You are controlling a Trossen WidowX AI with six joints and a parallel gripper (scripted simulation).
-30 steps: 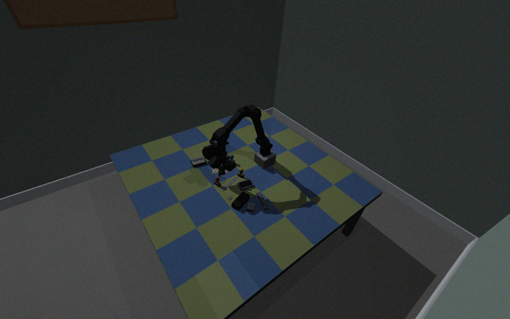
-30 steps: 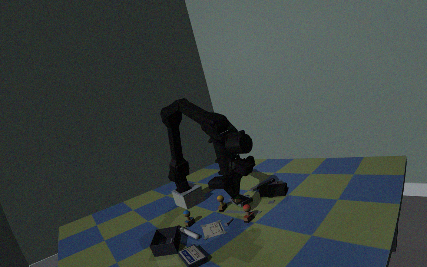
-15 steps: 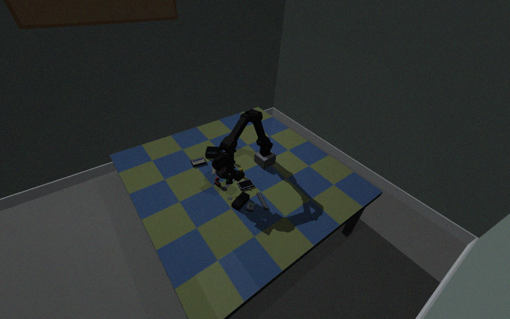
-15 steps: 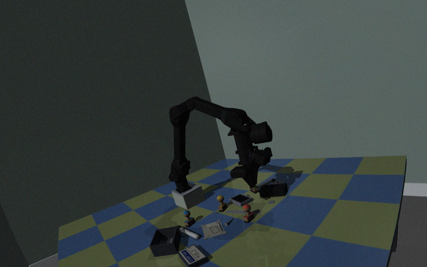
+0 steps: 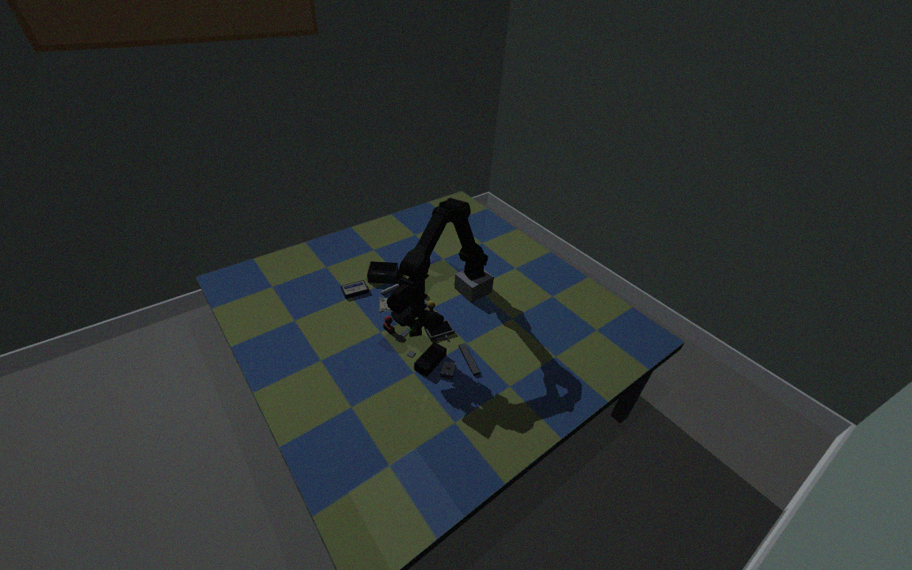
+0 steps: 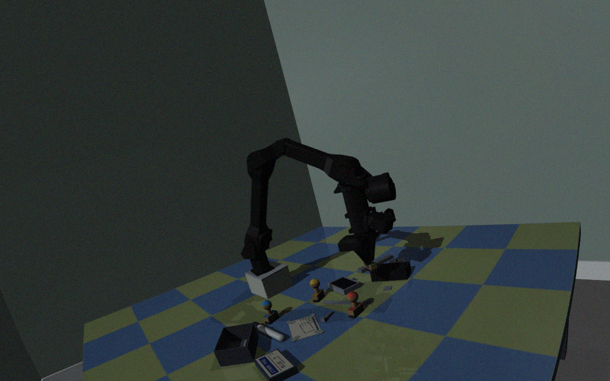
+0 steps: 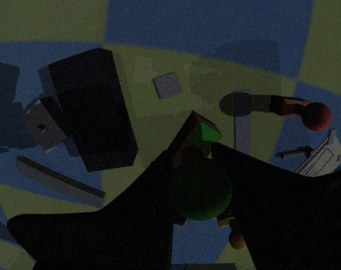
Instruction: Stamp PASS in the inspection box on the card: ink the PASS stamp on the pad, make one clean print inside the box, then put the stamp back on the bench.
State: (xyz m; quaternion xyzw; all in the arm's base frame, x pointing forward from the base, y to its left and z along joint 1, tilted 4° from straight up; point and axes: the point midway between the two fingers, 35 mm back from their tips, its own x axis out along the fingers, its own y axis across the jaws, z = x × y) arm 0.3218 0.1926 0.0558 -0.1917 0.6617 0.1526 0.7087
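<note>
Now: the black block 8 cm to the left of my gripper tip, 7 cm below it and 2 cm behind it. The rest, counted from my gripper tip: dark ink pad (11 cm behind, 8 cm below, 3 cm to the right); grey ruler (9 cm to the right, 9 cm below, 2 cm behind); green-knobbed stamp (right at my gripper tip).
</note>
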